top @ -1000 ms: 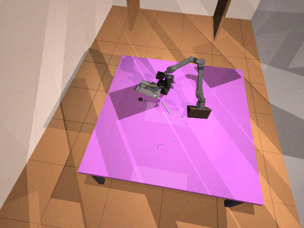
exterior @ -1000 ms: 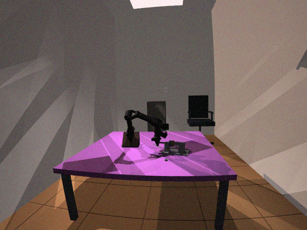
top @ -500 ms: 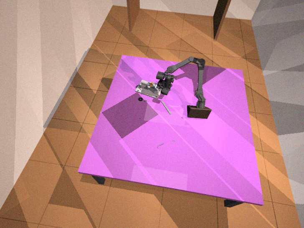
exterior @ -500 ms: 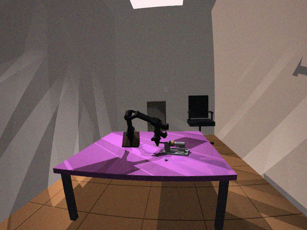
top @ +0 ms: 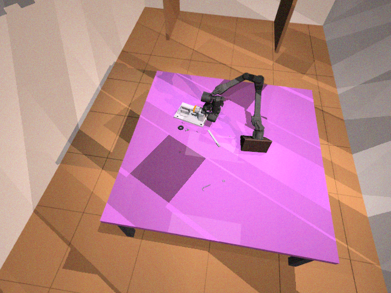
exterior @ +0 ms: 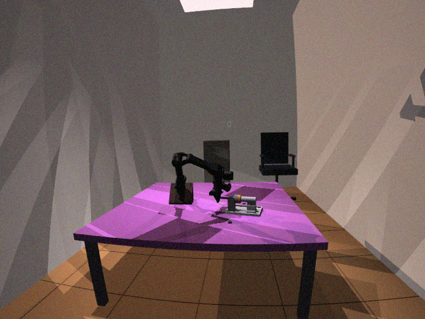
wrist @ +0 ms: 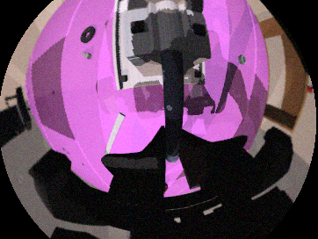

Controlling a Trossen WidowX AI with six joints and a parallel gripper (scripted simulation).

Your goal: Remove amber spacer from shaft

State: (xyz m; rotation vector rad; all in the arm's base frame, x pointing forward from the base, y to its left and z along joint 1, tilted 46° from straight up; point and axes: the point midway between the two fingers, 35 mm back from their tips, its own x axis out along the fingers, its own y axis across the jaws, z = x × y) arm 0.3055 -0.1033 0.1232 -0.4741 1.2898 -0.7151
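The thin dark shaft lies 7 cm ahead of my gripper tip, 2 cm to the right of it and 3 cm above it. Also, from my gripper tip: grey support block (18 cm ahead, 4 cm to the right); then metal strip (2 cm behind, 14 cm to the left, 4 cm below); then amber spacer (15 cm ahead, 3 cm to the right, 3 cm above).
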